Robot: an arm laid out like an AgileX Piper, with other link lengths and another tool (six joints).
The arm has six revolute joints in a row. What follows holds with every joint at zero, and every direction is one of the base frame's.
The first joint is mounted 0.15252 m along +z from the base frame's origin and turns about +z.
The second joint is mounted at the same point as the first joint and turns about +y.
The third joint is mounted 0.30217 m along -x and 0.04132 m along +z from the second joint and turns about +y.
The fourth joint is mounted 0.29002 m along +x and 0.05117 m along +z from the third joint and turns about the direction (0.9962, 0, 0.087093).
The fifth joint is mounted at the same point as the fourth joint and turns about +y.
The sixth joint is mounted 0.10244 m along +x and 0.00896 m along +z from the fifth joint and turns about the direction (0.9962, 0, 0.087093).
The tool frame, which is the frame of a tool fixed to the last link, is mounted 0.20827 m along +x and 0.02 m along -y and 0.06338 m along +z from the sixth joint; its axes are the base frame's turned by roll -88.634, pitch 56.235 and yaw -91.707 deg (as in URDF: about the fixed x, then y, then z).
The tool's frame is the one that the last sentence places.
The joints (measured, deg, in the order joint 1, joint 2, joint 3, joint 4, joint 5, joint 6), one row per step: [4.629, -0.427, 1.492, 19.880, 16.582, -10.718]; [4.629, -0.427, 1.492, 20.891, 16.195, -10.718]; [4.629, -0.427, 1.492, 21.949, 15.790, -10.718]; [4.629, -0.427, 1.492, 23.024, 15.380, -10.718]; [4.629, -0.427, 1.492, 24.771, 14.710, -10.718]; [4.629, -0.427, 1.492, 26.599, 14.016, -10.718]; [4.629, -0.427, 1.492, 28.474, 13.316, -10.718]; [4.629, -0.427, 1.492, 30.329, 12.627, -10.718]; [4.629, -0.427, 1.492, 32.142, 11.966, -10.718]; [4.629, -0.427, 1.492, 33.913, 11.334, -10.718]
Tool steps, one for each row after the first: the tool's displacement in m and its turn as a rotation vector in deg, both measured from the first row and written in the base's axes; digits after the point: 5 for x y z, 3 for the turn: [0.00014, 0.00005, 0.00210, 1.044, -0.279, -0.065]; [0.00029, 0.00002, 0.00428, 2.136, -0.569, -0.140]; [0.00042, -0.00008, 0.00647, 3.247, -0.860, -0.223]; [0.00063, -0.00044, 0.01001, 5.052, -1.329, -0.374]; [0.00081, -0.00102, 0.01362, 6.940, -1.805, -0.550]; [0.00098, -0.00182, 0.01717, 8.876, -2.273, -0.747]; [0.00112, -0.00283, 0.02059, 10.791, -2.724, -0.960]; [0.00123, -0.00400, 0.02377, 12.661, -3.145, -1.183]; [0.00132, -0.00528, 0.02672, 14.486, -3.534, -1.413]
